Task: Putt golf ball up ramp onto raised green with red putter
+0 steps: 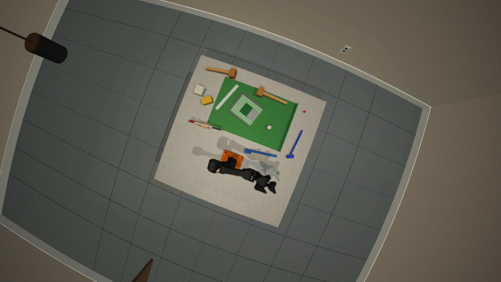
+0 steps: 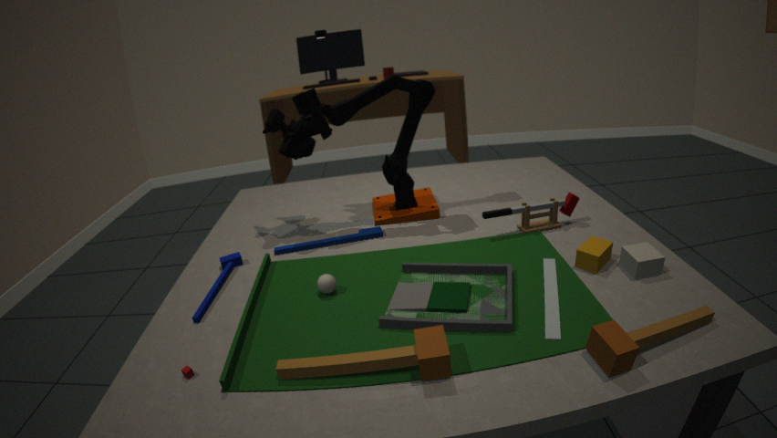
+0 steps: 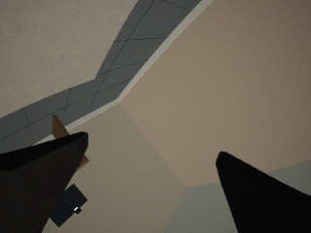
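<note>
Now: gripper tip 73 cm to the right of the wooden rack, 30 cm short of it and 22 cm above it. From my gripper tip the other things lie so: yellow block: 79 cm to the left, 52 cm ahead, 24 cm below; then white strip: 64 cm to the left, 62 cm ahead, 26 cm below; then white golf ball: 49 cm ahead, 24 cm below, 17 cm to the left.
</note>
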